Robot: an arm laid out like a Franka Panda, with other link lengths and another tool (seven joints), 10 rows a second.
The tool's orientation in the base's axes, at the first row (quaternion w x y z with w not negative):
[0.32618 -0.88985 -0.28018 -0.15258]
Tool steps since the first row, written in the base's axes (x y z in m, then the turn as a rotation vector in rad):
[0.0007 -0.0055 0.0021 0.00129 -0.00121 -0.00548]
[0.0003 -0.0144 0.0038 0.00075 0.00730 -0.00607]
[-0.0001 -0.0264 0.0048 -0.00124 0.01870 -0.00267]
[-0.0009 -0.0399 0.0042 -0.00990 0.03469 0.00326]
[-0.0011 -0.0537 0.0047 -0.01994 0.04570 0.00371]
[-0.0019 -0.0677 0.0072 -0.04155 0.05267 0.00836]
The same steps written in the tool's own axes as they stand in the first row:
[-0.0007 0.0028 -0.0052 -0.00195 0.00425 0.00337]
[-0.0038 0.0074 -0.0124 0.00075 -0.00115 0.00942]
[-0.0084 0.0142 -0.0211 0.00526 -0.01121 0.01432]
[-0.0147 0.0225 -0.0298 0.00744 -0.02940 0.01981]
[-0.0202 0.0309 -0.0393 0.00404 -0.04256 0.02592]
[-0.0253 0.0380 -0.0506 -0.00827 -0.06219 0.02520]

